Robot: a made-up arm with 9 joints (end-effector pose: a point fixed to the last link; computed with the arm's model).
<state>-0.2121 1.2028 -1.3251 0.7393 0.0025 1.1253 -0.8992 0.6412 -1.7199</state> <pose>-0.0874 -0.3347 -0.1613 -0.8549 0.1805 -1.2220</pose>
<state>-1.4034 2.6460 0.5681 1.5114 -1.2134 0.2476 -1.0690 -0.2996 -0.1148</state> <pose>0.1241 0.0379 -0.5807 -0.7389 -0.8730 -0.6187</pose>
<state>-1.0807 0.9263 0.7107 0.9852 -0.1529 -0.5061 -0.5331 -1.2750 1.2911</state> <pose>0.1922 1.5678 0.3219 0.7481 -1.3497 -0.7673</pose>
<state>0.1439 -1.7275 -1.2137 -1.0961 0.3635 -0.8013 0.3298 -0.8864 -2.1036</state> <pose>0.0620 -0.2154 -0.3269 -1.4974 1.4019 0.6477</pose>
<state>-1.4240 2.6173 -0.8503 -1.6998 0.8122 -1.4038 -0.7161 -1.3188 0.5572</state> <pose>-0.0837 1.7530 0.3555 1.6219 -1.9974 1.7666</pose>
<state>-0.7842 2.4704 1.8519 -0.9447 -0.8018 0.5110 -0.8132 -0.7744 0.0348</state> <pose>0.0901 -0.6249 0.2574 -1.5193 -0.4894 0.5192</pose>
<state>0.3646 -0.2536 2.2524 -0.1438 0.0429 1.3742 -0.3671 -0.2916 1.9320</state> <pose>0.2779 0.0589 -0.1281 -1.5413 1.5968 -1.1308</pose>
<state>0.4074 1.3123 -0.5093 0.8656 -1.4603 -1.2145 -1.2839 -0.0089 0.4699</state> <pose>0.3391 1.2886 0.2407 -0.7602 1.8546 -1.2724</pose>
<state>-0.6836 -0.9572 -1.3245 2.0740 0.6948 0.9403 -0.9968 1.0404 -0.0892</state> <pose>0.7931 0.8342 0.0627 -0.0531 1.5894 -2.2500</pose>
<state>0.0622 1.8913 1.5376 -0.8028 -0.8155 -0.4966 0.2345 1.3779 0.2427</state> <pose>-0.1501 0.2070 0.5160 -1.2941 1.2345 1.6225</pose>
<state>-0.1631 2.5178 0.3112 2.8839 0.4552 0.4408 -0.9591 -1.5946 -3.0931</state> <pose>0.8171 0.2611 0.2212 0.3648 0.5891 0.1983</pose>
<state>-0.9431 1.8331 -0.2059 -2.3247 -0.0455 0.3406 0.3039 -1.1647 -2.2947</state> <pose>0.7184 0.8455 0.5444 1.7317 0.5888 0.0878</pose>
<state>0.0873 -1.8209 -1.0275 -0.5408 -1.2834 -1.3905 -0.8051 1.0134 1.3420</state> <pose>-0.1671 0.8155 0.0286 -0.3964 -1.0123 0.7513</pose>
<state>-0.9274 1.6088 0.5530 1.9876 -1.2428 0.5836 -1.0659 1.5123 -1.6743</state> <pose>-0.0785 1.1665 -0.3766 0.7597 -0.5859 2.1695</pose>
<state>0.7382 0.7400 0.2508 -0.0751 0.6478 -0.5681 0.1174 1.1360 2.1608</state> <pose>0.4256 0.4818 -0.1712 -1.1636 -1.4369 2.0809</pose>
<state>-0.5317 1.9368 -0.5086 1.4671 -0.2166 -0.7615 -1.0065 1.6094 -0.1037</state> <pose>-0.6438 0.1816 0.4923 -2.3902 0.3425 0.2777</pose>
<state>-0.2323 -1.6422 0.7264 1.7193 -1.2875 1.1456 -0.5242 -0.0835 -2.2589</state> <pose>0.8181 -0.4551 0.7361 -0.5809 -1.0596 -0.8592</pose>
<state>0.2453 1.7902 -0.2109 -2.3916 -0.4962 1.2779 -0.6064 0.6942 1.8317</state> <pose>0.2044 -0.0630 -0.0876 -1.3701 1.8869 -1.5688</pose>
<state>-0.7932 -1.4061 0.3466 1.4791 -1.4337 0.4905 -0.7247 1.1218 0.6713</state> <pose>0.2603 0.1890 1.2086 1.0942 1.1292 0.5671</pose>
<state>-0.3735 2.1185 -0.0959 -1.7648 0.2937 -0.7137 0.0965 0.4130 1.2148</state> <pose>0.8280 -0.0426 0.9933 2.4155 1.5514 0.9443</pose>
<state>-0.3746 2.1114 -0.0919 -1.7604 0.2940 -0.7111 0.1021 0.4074 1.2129</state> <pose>0.8197 -0.0509 0.9969 2.4153 1.5444 0.9559</pose>
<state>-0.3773 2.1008 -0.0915 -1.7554 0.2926 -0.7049 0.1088 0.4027 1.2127</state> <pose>0.8106 -0.0611 0.9982 2.4199 1.5341 0.9716</pose>
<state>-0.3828 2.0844 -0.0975 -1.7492 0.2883 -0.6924 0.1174 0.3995 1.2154</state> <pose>0.8004 -0.0742 0.9957 2.4328 1.5181 0.9940</pose>
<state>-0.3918 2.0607 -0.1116 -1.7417 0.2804 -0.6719 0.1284 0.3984 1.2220</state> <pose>0.7892 -0.0907 0.9877 2.4566 1.4946 1.0245</pose>
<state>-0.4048 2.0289 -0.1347 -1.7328 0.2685 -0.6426 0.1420 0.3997 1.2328</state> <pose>0.7770 -0.1106 0.9730 2.4929 1.4628 1.0639</pose>
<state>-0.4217 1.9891 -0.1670 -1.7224 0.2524 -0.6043 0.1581 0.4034 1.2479</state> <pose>0.7643 -0.1331 0.9506 2.5422 1.4225 1.1117</pose>
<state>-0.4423 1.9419 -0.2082 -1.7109 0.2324 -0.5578 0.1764 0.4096 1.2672</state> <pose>0.7519 -0.1568 0.9196 -2.5622 -1.3514 -1.1464</pose>
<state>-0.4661 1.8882 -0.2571 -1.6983 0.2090 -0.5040 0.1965 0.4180 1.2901</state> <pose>0.7400 -0.1802 0.8797 -2.5362 -1.2465 -1.1581</pose>
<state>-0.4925 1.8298 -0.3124 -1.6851 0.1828 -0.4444 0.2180 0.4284 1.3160</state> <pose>0.7294 -0.2008 0.8315 -2.5017 -1.1339 -1.1598</pose>
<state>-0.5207 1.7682 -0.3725 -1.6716 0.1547 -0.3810 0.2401 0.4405 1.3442</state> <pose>0.7203 -0.2167 0.7762 -2.4591 -1.0182 -1.1498</pose>
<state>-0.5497 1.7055 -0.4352 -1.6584 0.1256 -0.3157 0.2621 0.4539 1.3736</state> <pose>0.7129 -0.2263 0.7157 -2.4092 -0.9044 -1.1278</pose>
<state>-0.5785 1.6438 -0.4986 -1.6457 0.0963 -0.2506 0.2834 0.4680 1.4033</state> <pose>0.7071 -0.2285 0.6529 -2.3538 -0.7973 -1.0946</pose>
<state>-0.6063 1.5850 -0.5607 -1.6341 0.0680 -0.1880 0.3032 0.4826 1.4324</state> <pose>0.7026 -0.2233 0.5908 -2.2958 -0.7001 -1.0522</pose>
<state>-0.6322 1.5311 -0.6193 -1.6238 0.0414 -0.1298 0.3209 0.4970 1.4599</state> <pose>0.6992 -0.2118 0.5324 -2.2378 -0.6157 -1.0041</pose>
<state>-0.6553 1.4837 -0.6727 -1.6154 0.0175 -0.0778 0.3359 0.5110 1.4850</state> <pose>0.6965 -0.1958 0.4803 -2.1835 -0.5449 -0.9537</pose>
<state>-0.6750 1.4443 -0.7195 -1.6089 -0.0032 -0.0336 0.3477 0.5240 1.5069</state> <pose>0.6948 -0.1774 0.4363 -2.1354 -0.4887 -0.9045</pose>
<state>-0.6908 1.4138 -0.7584 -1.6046 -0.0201 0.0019 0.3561 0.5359 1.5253</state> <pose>0.6940 -0.1590 0.4016 -2.0964 -0.4460 -0.8595</pose>
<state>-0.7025 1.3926 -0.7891 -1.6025 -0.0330 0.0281 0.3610 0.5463 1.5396</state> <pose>0.6944 -0.1426 0.3763 -2.0676 -0.4163 -0.8208</pose>
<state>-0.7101 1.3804 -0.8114 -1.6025 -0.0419 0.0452 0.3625 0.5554 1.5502</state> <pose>0.6959 -0.1293 0.3601 -2.0499 -0.3977 -0.7896</pose>
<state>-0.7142 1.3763 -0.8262 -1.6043 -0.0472 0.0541 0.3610 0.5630 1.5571</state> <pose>0.6988 -0.1195 0.3518 -2.0422 -0.3887 -0.7661</pose>
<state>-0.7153 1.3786 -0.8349 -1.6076 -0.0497 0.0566 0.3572 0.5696 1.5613</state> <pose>0.7027 -0.1128 0.3495 -2.0428 -0.3867 -0.7487</pose>
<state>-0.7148 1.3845 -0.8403 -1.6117 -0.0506 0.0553 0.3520 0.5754 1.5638</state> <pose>0.7075 -0.1077 0.3506 -2.0481 -0.3891 -0.7351</pose>
